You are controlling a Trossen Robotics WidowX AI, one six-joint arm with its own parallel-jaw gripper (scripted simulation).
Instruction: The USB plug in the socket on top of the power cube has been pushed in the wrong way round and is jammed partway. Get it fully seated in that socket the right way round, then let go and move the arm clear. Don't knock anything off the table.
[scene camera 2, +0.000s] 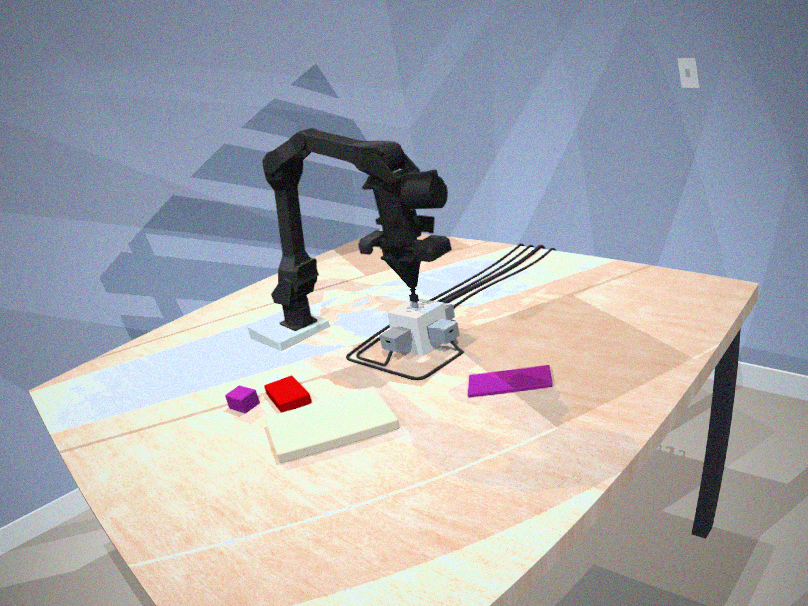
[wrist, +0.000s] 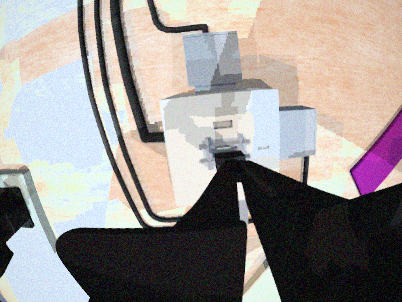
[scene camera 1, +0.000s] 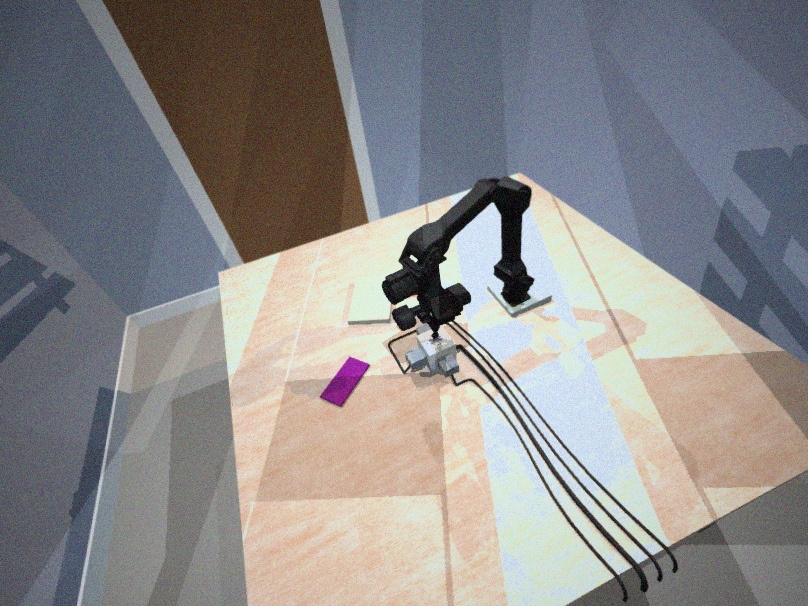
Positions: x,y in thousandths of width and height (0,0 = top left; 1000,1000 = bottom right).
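I'm carrying a USB plug in my gripper (scene camera 2: 512,474), and you'd also find the gripper (scene camera 1: 539,545) in scene camera 1 and the gripper (wrist: 586,565) in the wrist view. There's a pale flat board (scene camera 2: 419,696) here, and scene camera 1 has the board (scene camera 1: 457,502) too. I can see a red block (scene camera 2: 356,651) as well, but in the wrist view the block is out of frame. Then there's a purple flat slab (scene camera 2: 658,625), with scene camera 1 also showing the slab (scene camera 1: 419,644).
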